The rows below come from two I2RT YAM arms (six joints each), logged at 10 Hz.
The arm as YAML. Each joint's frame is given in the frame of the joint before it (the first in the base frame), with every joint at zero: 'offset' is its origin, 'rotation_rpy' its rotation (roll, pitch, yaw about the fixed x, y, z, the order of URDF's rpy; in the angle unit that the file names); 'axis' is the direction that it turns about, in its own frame. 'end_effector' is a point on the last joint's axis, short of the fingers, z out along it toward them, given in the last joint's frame.
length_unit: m
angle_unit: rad
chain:
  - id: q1
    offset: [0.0, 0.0, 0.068]
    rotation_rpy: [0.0, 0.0, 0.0]
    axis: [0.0, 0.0, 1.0]
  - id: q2
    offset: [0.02, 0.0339, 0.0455]
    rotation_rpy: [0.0, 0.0, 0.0]
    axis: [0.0, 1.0, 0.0]
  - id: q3
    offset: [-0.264, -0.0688, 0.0]
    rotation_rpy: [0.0, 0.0, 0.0]
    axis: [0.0, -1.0, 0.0]
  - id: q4
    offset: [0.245, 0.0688, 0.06]
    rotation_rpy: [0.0, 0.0, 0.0]
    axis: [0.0, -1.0, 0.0]
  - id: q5
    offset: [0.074, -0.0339, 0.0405]
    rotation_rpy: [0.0, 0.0, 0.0]
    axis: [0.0, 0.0, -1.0]
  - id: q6
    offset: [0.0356, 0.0, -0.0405]
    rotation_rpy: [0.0, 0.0, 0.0]
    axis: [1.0, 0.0, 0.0]
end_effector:
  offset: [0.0, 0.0, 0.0]
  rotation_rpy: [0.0, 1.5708, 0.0]
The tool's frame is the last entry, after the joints.
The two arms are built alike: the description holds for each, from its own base.
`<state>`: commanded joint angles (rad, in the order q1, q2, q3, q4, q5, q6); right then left.
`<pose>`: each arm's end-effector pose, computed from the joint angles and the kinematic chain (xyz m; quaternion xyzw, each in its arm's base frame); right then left.
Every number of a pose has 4 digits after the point. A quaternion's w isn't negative.
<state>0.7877 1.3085 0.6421 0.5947 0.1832 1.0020 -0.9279 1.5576 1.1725 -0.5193 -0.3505 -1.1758</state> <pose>0.2091 0.2009 0.2564 0.1399 0.7181 0.4874 0.4767 0.2091 -0.2588 0.2566 -0.1716 0.9163 -0.1979 0.3028</pose>
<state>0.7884 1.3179 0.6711 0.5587 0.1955 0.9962 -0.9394 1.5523 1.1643 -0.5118 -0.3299 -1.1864</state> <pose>0.2123 0.2037 0.2598 0.1417 0.7232 0.4780 0.4778 0.2050 -0.2608 0.2560 -0.1684 0.9177 -0.2084 0.2934</pose>
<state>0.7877 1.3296 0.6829 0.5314 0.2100 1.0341 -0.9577 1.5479 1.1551 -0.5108 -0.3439 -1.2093</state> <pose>0.2146 0.2051 0.2576 0.1604 0.7284 0.4747 0.4674 0.1996 -0.2628 0.2546 -0.1724 0.9166 -0.2094 0.2939</pose>
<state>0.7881 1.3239 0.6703 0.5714 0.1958 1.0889 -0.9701 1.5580 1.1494 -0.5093 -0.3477 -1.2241</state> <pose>0.2130 0.2043 0.2592 0.1752 0.7139 0.5014 0.4565 0.1969 -0.2659 0.2498 -0.1732 0.9184 -0.2063 0.2899</pose>
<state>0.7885 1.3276 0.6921 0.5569 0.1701 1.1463 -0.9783 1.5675 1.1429 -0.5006 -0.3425 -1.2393</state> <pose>0.2143 0.2071 0.2640 0.1869 0.7098 0.5215 0.4351 0.1952 -0.2686 0.2454 -0.1752 0.9195 -0.2078 0.2840</pose>
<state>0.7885 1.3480 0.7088 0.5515 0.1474 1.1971 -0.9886 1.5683 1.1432 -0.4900 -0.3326 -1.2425</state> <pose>0.2172 0.2111 0.2634 0.1979 0.7100 0.5345 0.4135 0.1928 -0.2717 0.2458 -0.1711 0.9194 -0.2163 0.2804</pose>
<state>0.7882 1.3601 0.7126 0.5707 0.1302 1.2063 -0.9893 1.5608 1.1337 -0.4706 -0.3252 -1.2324</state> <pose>0.2186 0.2133 0.2633 0.1952 0.7071 0.5436 0.4080 0.1921 -0.2715 0.2464 -0.1660 0.9181 -0.2242 0.2816</pose>
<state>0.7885 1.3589 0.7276 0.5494 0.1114 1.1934 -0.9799 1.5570 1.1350 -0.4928 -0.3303 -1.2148</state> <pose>0.2190 0.2147 0.2665 0.1846 0.7117 0.5435 0.4049 0.1935 -0.2677 0.2465 -0.1620 0.9212 -0.2118 0.2834</pose>
